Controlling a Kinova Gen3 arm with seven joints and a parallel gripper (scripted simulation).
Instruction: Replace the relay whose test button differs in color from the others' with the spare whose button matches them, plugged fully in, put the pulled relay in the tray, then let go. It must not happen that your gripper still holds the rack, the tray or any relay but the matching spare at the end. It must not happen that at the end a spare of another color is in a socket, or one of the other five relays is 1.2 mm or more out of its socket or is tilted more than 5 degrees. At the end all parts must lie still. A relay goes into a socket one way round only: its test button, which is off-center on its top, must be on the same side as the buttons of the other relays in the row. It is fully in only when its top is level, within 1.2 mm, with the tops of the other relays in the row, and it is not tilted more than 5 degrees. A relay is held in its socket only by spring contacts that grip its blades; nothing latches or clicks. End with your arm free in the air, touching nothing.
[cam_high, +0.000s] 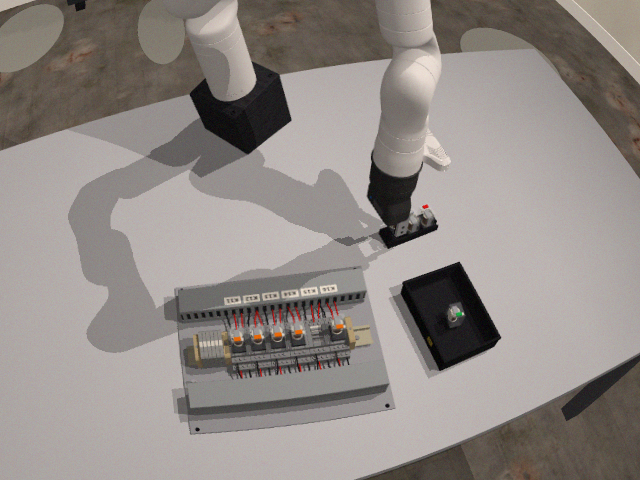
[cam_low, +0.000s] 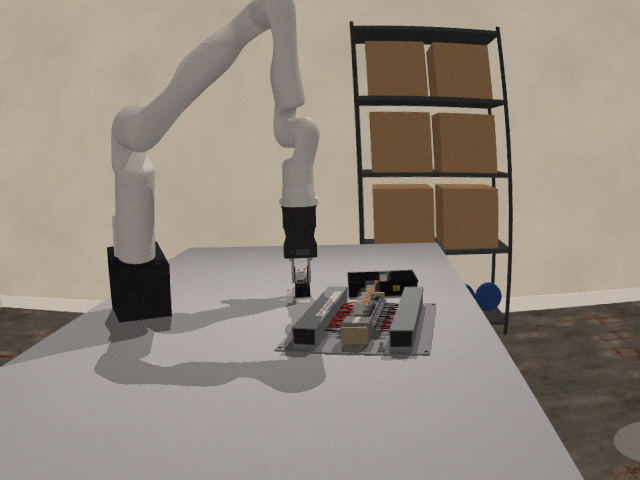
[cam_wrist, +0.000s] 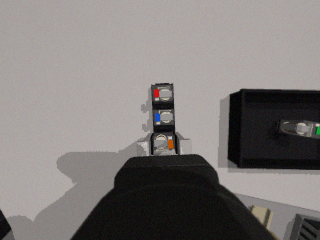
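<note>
Right now my hand is 3 cm to the right of the blue-button relay, 2 cm above it and 1 cm past it. The rest, counted from my hand: red-button relay: 6 cm to the left, 2 cm below, 2 cm behind; spare holder: 4 cm below, 3 cm to the left, 1 cm behind; black tray: 18 cm ahead, 6 cm to the left, 3 cm below.
</note>
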